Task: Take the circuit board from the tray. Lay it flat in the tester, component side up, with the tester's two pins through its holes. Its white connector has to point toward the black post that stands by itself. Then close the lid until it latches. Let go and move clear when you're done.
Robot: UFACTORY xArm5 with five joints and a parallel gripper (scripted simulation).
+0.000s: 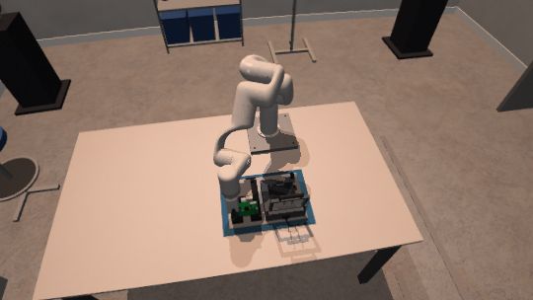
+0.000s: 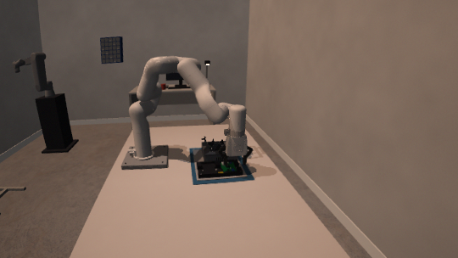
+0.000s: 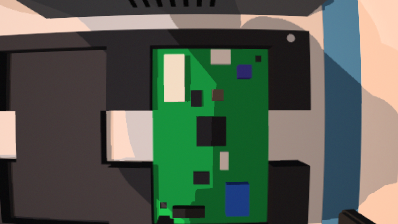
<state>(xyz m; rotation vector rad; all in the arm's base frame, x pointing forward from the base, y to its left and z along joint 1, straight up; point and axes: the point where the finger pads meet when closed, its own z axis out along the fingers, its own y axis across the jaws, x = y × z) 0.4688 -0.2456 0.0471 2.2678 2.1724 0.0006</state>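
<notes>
Now: hand 5 cm to the right of the green circuit board, 5 cm above it and 2 cm past it. From my hand the other things lie so: lid: 22 cm to the left, 12 cm above, 7 cm ahead; then black post: 28 cm to the left, 11 cm behind, 2 cm above.
</notes>
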